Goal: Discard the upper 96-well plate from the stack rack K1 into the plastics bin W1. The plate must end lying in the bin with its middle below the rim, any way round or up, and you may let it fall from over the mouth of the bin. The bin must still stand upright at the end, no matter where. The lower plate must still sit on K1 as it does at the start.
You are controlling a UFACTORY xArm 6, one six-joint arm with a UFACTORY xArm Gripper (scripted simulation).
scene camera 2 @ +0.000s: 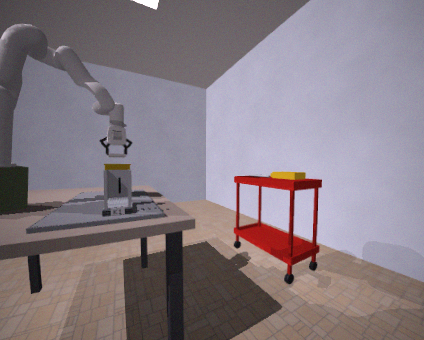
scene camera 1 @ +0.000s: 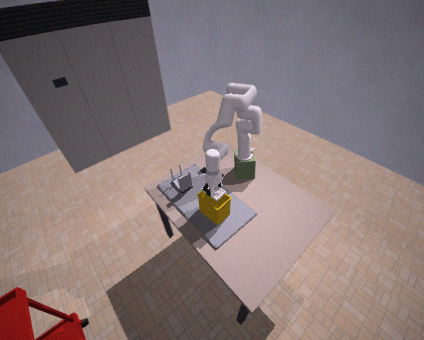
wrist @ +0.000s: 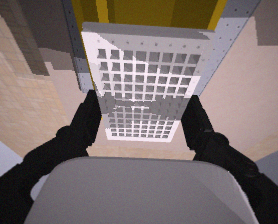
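A yellow plastics bin W1 [scene camera 1: 207, 206] is here in the scene. I can see my gripper [wrist: 142, 103] as well.
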